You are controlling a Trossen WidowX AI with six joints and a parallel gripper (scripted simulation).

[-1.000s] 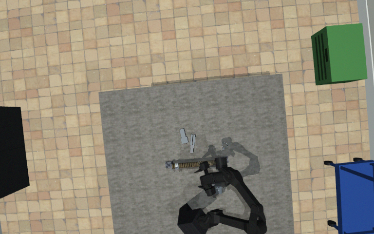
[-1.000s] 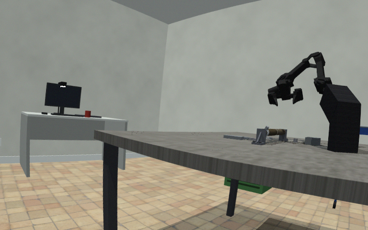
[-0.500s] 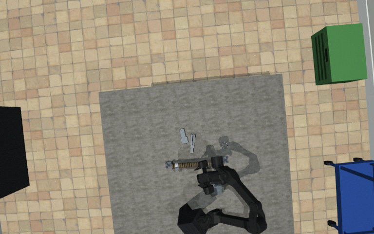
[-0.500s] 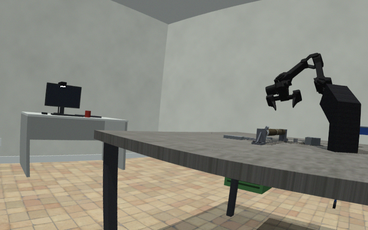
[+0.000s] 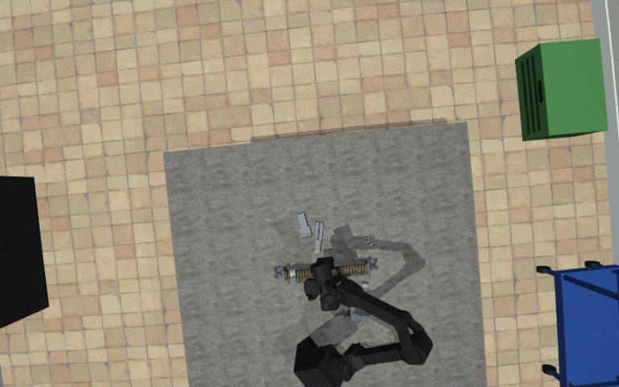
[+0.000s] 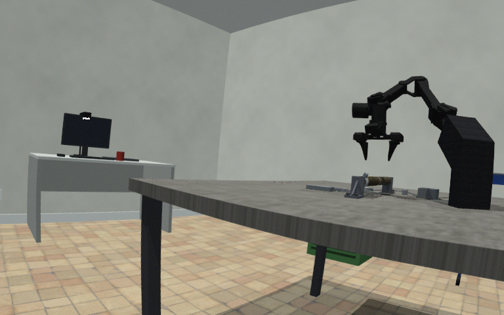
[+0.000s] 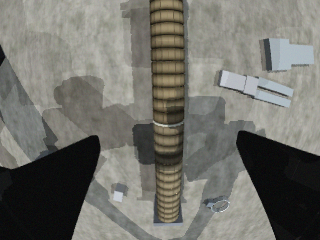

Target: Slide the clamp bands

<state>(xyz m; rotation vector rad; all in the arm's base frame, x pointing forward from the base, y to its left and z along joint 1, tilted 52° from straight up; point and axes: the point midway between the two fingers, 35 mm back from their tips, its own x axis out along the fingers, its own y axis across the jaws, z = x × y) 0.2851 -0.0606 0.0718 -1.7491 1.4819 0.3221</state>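
The small block lies 15 cm below my hand, 13 cm behind it and 12 cm to the right of it. Also, from my hand: flat two-bar piece: 15 cm below, 13 cm ahead, 2 cm to the right; grey block: 22 cm behind, 14 cm below, 5 cm to the right.
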